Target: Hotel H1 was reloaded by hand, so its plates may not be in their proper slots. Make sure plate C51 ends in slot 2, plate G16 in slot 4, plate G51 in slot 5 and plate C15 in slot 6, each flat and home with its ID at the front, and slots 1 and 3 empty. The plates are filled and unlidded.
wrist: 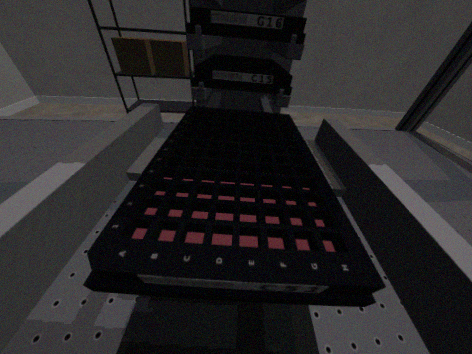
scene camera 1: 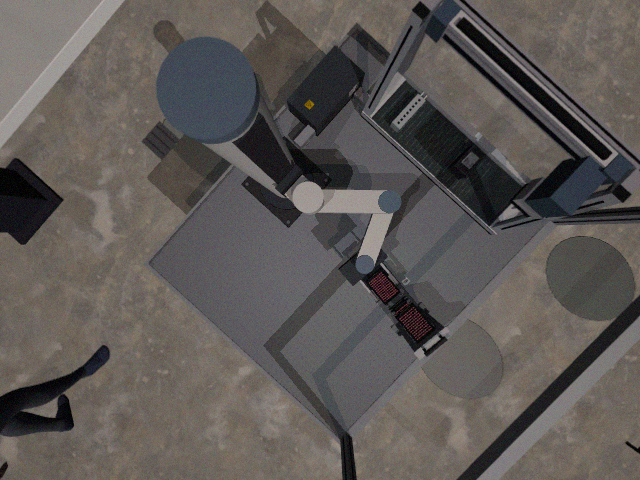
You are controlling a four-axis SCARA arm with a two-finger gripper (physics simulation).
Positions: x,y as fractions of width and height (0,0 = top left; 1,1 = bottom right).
Scene:
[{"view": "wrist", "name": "my gripper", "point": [0.51,0.36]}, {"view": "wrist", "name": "plate C15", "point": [0.48,0.20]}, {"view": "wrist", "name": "plate C51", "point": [0.50,0.59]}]

